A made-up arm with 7 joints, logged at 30 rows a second.
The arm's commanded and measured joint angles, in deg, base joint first. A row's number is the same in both.
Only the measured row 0 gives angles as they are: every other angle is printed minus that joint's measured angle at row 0.
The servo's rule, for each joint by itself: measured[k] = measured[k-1] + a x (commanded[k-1-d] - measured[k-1]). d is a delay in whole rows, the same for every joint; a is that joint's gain. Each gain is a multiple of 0.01, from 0.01 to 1. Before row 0 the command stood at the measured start. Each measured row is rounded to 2 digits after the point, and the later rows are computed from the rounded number. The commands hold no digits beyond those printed.
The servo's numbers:
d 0
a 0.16 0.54 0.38 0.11 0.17 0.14 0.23
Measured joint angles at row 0:
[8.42 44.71 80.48 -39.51 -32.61 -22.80 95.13]
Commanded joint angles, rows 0 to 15:
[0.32 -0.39 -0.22 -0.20 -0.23 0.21 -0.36]
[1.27 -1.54 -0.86 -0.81 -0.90 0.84 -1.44]
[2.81 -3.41 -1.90 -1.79 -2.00 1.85 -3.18]
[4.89 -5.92 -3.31 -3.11 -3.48 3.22 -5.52]
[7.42 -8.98 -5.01 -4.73 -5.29 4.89 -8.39]
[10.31 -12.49 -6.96 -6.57 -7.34 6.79 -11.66]
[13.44 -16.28 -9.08 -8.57 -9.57 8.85 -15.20]
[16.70 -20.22 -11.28 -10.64 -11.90 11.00 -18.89]
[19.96 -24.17 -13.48 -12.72 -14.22 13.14 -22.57]
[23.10 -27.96 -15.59 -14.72 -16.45 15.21 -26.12]
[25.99 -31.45 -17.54 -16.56 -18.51 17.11 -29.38]
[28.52 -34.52 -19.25 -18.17 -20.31 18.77 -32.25]
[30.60 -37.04 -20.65 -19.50 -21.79 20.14 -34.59]
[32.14 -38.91 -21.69 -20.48 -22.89 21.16 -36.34]
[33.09 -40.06 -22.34 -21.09 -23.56 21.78 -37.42]
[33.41 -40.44 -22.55 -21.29 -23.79 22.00 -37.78]
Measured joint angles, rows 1 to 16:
[0.05 -0.21 -0.08 -0.02 -0.04 0.03 -0.08]
[0.25 -0.93 -0.38 -0.11 -0.19 0.14 -0.39]
[0.66 -2.27 -0.96 -0.29 -0.50 0.38 -1.03]
[1.34 -4.24 -1.85 -0.60 -1.01 0.78 -2.06]
[2.31 -6.80 -3.05 -1.05 -1.74 1.36 -3.52]
[3.59 -9.87 -4.54 -1.66 -2.69 2.12 -5.39]
[5.17 -13.33 -6.27 -2.42 -3.86 3.06 -7.65]
[7.01 -17.05 -8.17 -3.32 -5.23 4.17 -10.24]
[9.08 -20.89 -10.19 -4.35 -6.76 5.43 -13.08]
[11.32 -24.71 -12.24 -5.49 -8.41 6.80 -16.08]
[13.67 -28.35 -14.25 -6.71 -10.13 8.24 -19.14]
[16.05 -31.68 -16.15 -7.97 -11.86 9.71 -22.16]
[18.38 -34.57 -17.86 -9.24 -13.55 11.17 -25.02]
[20.58 -36.91 -19.32 -10.48 -15.14 12.57 -27.62]
[22.58 -38.61 -20.47 -11.65 -16.57 13.86 -29.87]
[24.31 -39.60 -21.26 -12.71 -17.80 15.00 -31.69]

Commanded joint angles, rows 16 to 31:
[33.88 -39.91 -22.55 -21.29 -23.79 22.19 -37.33]
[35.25 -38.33 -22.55 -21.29 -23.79 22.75 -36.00]
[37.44 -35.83 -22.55 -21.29 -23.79 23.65 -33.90]
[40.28 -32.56 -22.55 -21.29 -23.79 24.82 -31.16]
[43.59 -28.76 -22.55 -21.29 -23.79 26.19 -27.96]
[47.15 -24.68 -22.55 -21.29 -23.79 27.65 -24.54]
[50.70 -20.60 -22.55 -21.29 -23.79 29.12 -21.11]
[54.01 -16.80 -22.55 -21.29 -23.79 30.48 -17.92]
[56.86 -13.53 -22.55 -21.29 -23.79 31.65 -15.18]
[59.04 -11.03 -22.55 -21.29 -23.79 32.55 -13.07]
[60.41 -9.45 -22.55 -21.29 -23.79 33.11 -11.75]
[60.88 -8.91 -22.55 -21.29 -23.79 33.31 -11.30]
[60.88 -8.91 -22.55 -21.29 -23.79 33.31 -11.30]
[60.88 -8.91 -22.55 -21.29 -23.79 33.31 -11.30]
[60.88 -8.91 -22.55 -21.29 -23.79 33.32 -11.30]
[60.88 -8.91 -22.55 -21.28 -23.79 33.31 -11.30]
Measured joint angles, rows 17 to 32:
[25.84 -39.77 -21.75 -13.65 -18.82 16.01 -32.99]
[27.35 -38.99 -22.05 -14.49 -19.66 16.95 -33.68]
[28.96 -37.28 -22.24 -15.24 -20.36 17.89 -33.73]
[30.77 -34.73 -22.36 -15.91 -20.94 18.86 -33.14]
[32.82 -31.51 -22.43 -16.50 -21.42 19.89 -31.95]
[35.11 -27.82 -22.48 -17.03 -21.82 20.98 -30.25]
[37.60 -23.92 -22.51 -17.50 -22.15 22.12 -28.15]
[40.23 -20.08 -22.53 -17.92 -22.43 23.29 -25.80]
[42.89 -16.54 -22.54 -18.29 -22.66 24.46 -23.36]
[45.47 -13.56 -22.54 -18.62 -22.85 25.59 -20.99]
[47.86 -11.34 -22.54 -18.91 -23.01 26.64 -18.86]
[49.94 -10.03 -22.54 -19.17 -23.14 27.57 -17.12]
[51.69 -9.43 -22.54 -19.40 -23.25 28.37 -15.78]
[53.16 -9.15 -22.54 -19.61 -23.34 29.06 -14.75]
[54.40 -9.02 -22.54 -19.79 -23.42 29.66 -13.96]
[55.44 -8.96 -22.54 -19.95 -23.48 30.17 -13.35]

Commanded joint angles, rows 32 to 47:
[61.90 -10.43 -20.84 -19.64 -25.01 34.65 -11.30]
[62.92 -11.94 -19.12 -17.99 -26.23 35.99 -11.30]
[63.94 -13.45 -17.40 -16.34 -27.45 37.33 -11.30]
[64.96 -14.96 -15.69 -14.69 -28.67 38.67 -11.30]
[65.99 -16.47 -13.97 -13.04 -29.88 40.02 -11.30]
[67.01 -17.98 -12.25 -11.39 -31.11 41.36 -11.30]
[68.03 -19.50 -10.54 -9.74 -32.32 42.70 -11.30]
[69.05 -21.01 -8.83 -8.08 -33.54 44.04 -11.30]
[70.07 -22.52 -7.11 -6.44 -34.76 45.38 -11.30]
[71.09 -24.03 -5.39 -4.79 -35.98 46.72 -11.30]
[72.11 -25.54 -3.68 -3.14 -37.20 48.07 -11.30]
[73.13 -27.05 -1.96 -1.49 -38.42 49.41 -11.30]
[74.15 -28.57 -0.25 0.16 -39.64 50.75 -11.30]
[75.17 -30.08 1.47 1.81 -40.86 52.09 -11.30]
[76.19 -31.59 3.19 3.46 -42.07 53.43 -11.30]
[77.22 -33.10 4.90 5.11 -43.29 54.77 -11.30]
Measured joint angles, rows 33 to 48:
[56.47 -9.75 -21.89 -19.92 -23.74 30.80 -12.88]
[57.50 -10.93 -20.84 -19.71 -24.16 31.53 -12.52]
[58.53 -12.29 -19.53 -19.34 -24.72 32.34 -12.24]
[59.56 -13.73 -18.07 -18.83 -25.39 33.23 -12.02]
[60.59 -15.21 -16.51 -18.19 -26.15 34.18 -11.85]
[61.62 -16.71 -14.89 -17.44 -26.99 35.19 -11.72]
[62.65 -18.22 -13.24 -16.59 -27.90 36.24 -11.62]
[63.67 -19.73 -11.56 -15.65 -28.86 37.33 -11.55]
[64.69 -21.24 -9.87 -14.64 -29.86 38.46 -11.49]
[65.71 -22.75 -8.17 -13.56 -30.90 39.62 -11.45]
[66.73 -24.26 -6.46 -12.41 -31.97 40.80 -11.42]
[67.75 -25.77 -4.75 -11.21 -33.07 42.01 -11.39]
[68.77 -27.28 -3.04 -9.96 -34.19 43.23 -11.37]
[69.79 -28.79 -1.33 -8.67 -35.32 44.47 -11.35]
[70.81 -30.30 0.39 -7.34 -36.47 45.72 -11.34]
[71.84 -31.81 2.10 -5.97 -37.63 46.99 -11.33]

